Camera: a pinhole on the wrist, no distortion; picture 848 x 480 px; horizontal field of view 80.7 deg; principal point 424.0 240.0 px. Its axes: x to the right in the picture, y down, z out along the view. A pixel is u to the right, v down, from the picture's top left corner.
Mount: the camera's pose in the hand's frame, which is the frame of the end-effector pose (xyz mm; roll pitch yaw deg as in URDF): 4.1 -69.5 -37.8 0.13 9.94 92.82
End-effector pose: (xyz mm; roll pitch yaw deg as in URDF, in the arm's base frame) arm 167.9 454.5 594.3 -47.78 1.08 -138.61
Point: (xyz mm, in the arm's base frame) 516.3 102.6 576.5
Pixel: 797.6 254.2
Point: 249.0 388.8 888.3
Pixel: 202.8 293.7
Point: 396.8 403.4 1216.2
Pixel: 99.0 394.6
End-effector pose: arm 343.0 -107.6 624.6 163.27 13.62 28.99
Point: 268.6 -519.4 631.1
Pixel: outside the picture
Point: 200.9 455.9 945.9
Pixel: behind the camera
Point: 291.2 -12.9 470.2
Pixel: 40.8 133.6
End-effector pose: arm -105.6 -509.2 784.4 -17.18 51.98 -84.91
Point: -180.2 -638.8 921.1
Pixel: 147.1 356.5
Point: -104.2 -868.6 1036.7
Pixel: 229.6 225.5
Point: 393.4 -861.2 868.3
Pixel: 682.6 76.1
